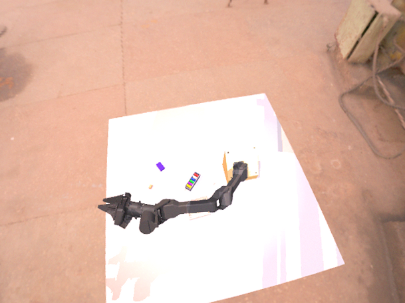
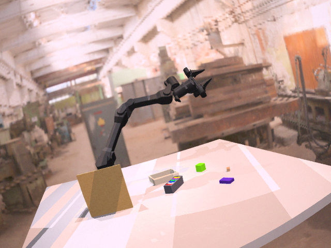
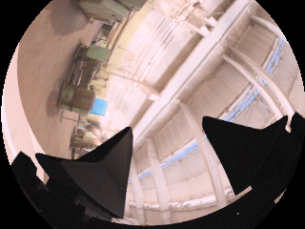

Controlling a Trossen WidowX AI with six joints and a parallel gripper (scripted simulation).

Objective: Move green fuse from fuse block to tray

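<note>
My gripper tip is 44 cm above the green fuse, 35 cm past it and 18 cm to the left of it. From my gripper tip the other things lie so: tray: 47 cm below, 36 cm behind, 1 cm to the right.
</note>
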